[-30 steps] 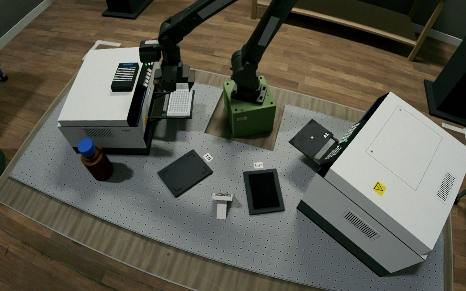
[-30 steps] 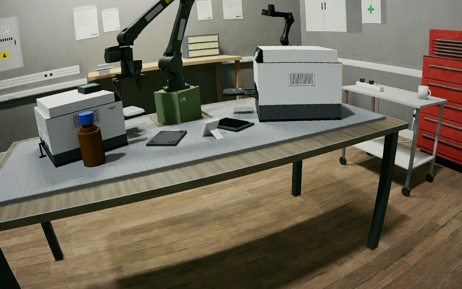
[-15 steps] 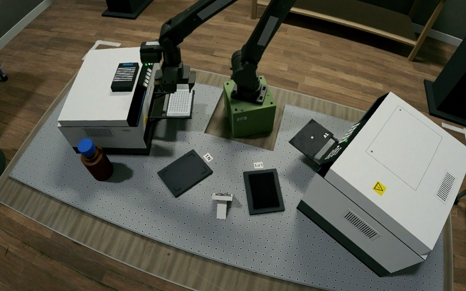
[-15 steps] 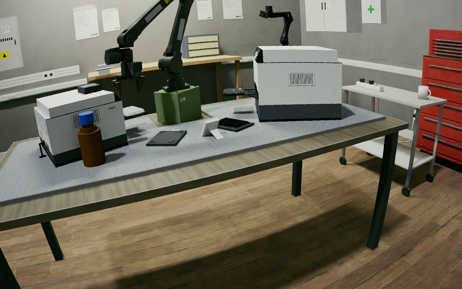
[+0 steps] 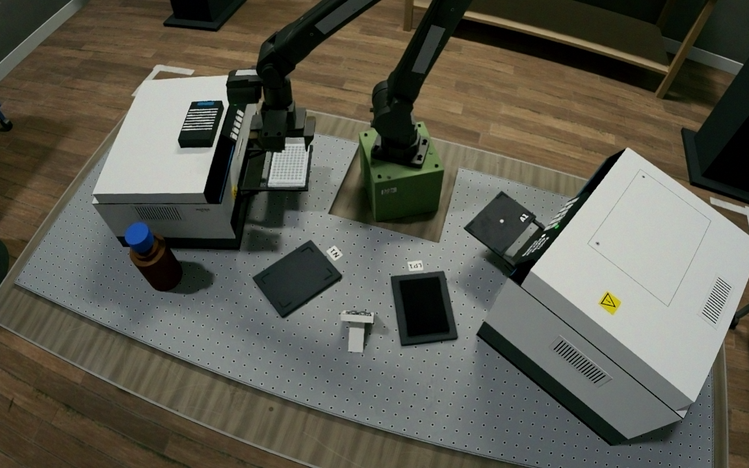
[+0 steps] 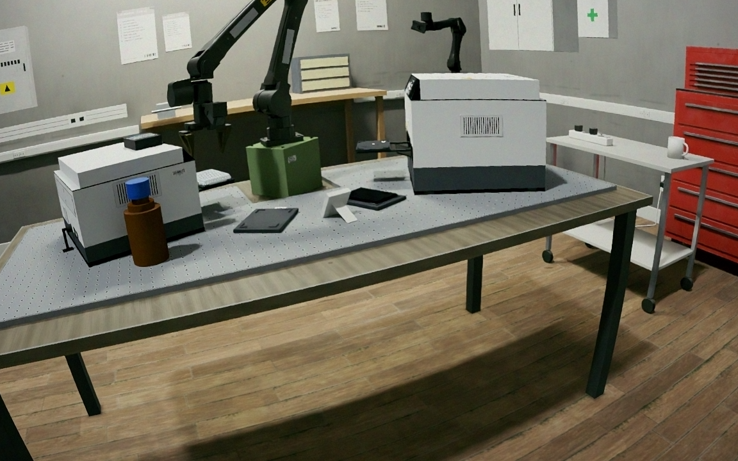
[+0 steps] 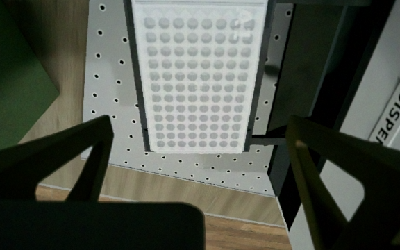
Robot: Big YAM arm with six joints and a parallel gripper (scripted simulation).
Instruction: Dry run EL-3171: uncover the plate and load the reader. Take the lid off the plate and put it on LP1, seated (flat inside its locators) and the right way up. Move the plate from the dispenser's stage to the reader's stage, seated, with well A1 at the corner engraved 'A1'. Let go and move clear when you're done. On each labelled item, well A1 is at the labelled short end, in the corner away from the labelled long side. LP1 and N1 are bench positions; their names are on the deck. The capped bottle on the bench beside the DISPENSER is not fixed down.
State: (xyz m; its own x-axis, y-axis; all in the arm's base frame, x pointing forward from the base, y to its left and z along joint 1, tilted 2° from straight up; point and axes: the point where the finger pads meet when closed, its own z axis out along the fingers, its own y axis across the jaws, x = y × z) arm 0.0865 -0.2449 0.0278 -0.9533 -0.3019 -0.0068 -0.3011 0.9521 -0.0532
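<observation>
The well plate lies 1 cm behind my hand and 7 cm below it. From my hand the other things lie so: brown capped bottle 32 cm ahead, 20 cm to the right, 5 cm below; then dark lid 21 cm ahead, 39 cm to the left, 14 cm below; then N1 nest 23 cm ahead, 10 cm to the left, 15 cm below.
</observation>
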